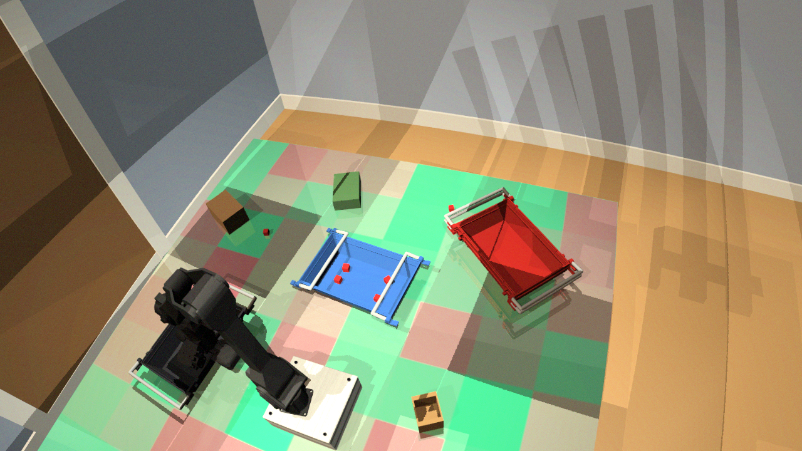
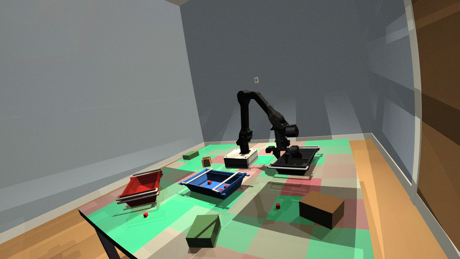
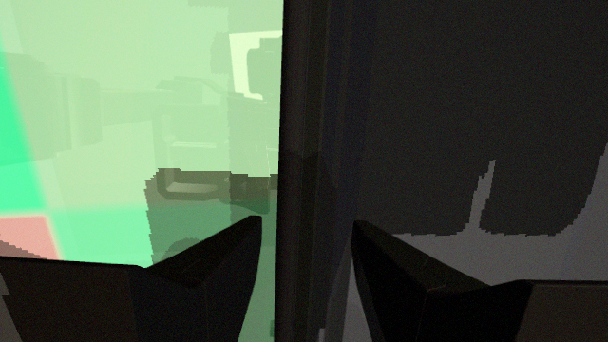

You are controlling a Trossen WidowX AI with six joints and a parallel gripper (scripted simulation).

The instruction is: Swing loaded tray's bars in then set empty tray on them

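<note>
Right now my gripper tip is 20 mm short of the black tray, 80 mm to the right of it and 30 mm below it. Also, from my gripper tip: small brown box: 60 mm behind, 530 mm to the right.
</note>
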